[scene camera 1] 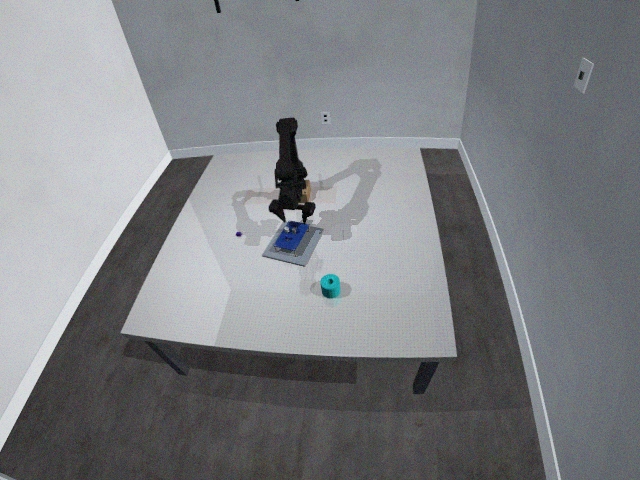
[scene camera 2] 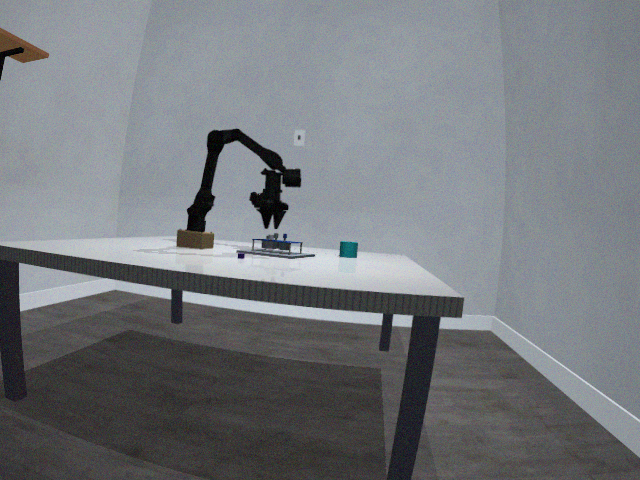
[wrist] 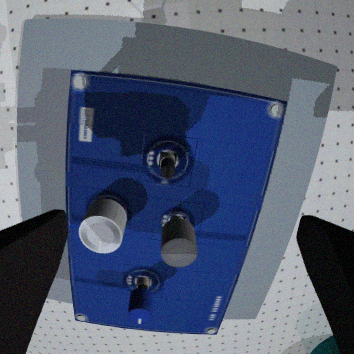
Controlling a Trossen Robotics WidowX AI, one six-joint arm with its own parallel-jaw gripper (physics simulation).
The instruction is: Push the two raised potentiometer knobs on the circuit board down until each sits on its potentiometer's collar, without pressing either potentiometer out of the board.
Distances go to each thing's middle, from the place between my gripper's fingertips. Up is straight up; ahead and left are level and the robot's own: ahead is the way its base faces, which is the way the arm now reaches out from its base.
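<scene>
Position of the dark grey knob (wrist: 178, 246), measured from my hand: 20 mm below, 20 mm ahead, 10 mm to the right.
</scene>
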